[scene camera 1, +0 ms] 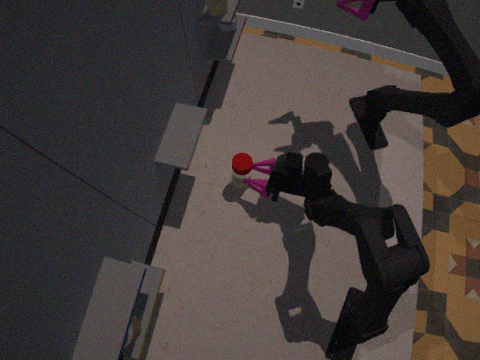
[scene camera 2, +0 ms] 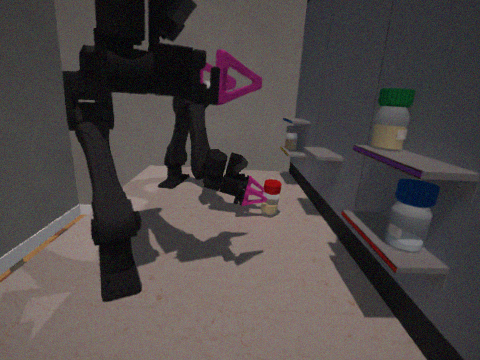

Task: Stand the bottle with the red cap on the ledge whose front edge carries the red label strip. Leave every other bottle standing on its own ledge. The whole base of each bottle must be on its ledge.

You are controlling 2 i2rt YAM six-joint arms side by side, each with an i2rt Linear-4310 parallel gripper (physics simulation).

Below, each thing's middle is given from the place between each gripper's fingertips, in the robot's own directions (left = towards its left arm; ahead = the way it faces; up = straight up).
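Counting from my right hand, I find the red-strip ledge (scene camera 2: pixel 373 224) 260 mm ahead, 50 mm to the right and 240 mm below. The blue-capped bottle (scene camera 2: pixel 410 217) is 90 mm to the right of that same right hand, 260 mm ahead of it and 190 mm below it.
The blue-capped bottle, counted from my left hand, is 44 cm to the right, 16 cm ahead and 14 cm above. As for the red-strip ledge, it is 15 cm ahead of my left hand, 40 cm to the right of it and 8 cm above it.
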